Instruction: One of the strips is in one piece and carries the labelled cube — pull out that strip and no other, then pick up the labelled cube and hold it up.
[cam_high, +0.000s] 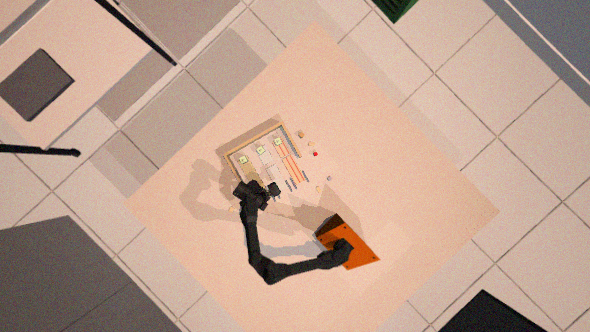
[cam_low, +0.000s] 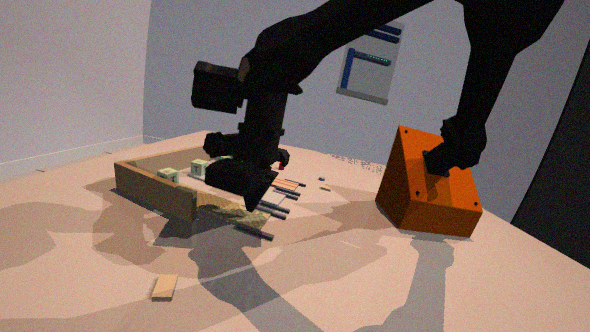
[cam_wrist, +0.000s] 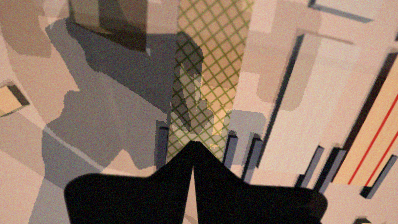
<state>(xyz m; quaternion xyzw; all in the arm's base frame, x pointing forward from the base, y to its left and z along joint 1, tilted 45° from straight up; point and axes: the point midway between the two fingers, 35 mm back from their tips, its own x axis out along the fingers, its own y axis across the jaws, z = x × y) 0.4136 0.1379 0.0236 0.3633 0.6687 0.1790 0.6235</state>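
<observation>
My gripper tip is 90 mm short of the yellow checked strip, 30 mm to the left of it and 20 mm above it.
</observation>
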